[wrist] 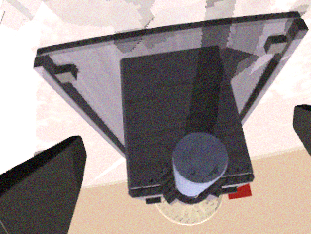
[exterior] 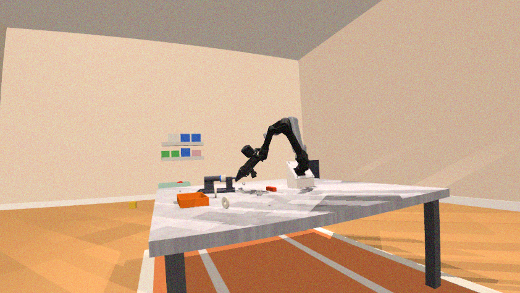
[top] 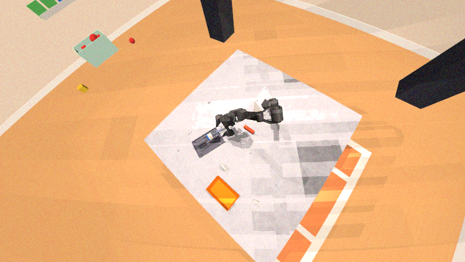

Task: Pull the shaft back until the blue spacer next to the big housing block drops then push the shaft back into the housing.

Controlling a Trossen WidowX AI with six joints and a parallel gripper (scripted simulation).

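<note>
Now: the blue spacer 8 cm ahead of my gripper tip, 4 cm to the right of it and 2 cm above it. Round my gripper tip: orange tray 33 cm ahead, 27 cm to the left, 5 cm below.
</note>
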